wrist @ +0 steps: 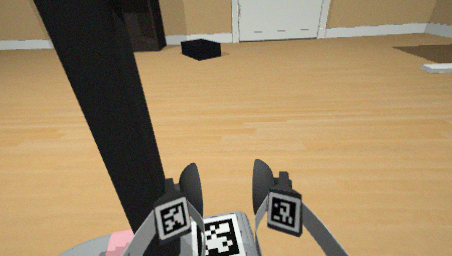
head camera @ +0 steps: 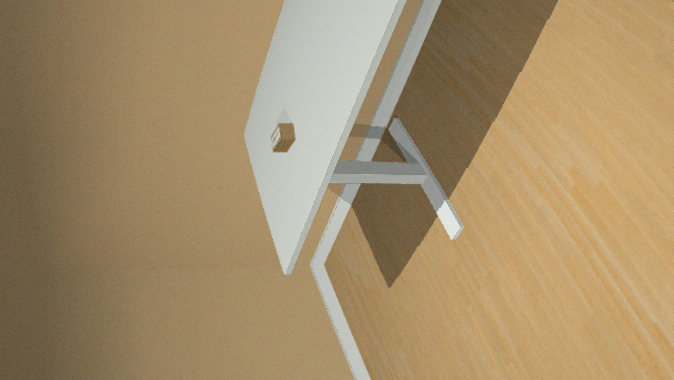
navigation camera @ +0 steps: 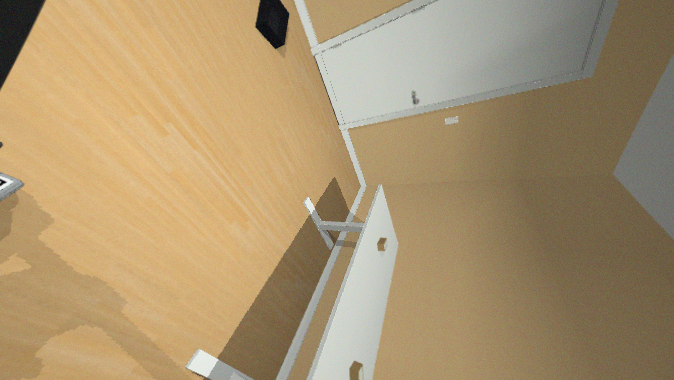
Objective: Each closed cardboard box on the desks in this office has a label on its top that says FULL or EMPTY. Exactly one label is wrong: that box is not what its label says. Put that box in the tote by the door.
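Frame: origin at the robot's base, x left, y ahead, z down, level; millimetres.
Seen in the pictures: gripper, fingertip midpoint: (wrist: 226, 178).
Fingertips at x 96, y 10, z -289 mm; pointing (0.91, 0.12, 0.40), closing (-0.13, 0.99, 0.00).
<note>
A point is followed by its place in that frame.
A small closed cardboard box (head camera: 283, 138) {x 673, y 1411, z -762 mm} (navigation camera: 382, 244) {x 672, y 1414, z -761 mm} stands near the far end of a white desk (head camera: 330, 65) {x 375, y 1287, z -720 mm} (navigation camera: 357, 295) {x 273, y 1248, z -720 mm}. Its white top label shows edge-on in the head view, and I cannot read its word. A second cardboard box (navigation camera: 356, 370) {x -51, y 1341, z -758 mm} on the same desk is cut by the lower edge of the navigation view. The black tote (navigation camera: 272, 22) {x 1899, y 114, z -4 mm} (wrist: 200, 49) {x 1687, y 91, z -79 mm} stands on the floor near the white door (navigation camera: 450, 55) {x 2202, y 907, z -1230 mm} (wrist: 280, 19) {x 2202, y 911, z -188 mm}. My gripper (wrist: 226, 178) {x 96, y 10, z -289 mm} is open, with bare space between its fingertips, far from the boxes and the tote.
Desk legs with long feet (head camera: 451, 220) {x 950, y 1316, z -25 mm} (navigation camera: 202, 364) {x -252, y 1041, z -26 mm} stand on the wooden floor along the wall. A black post (wrist: 107, 115) rises at the left of the wrist view. A dark cabinet (wrist: 156, 25) {x 2206, y -245, z -208 mm} stands left of the tote. A white foot (wrist: 437, 67) {x 946, y 1288, z -25 mm} shows at right.
</note>
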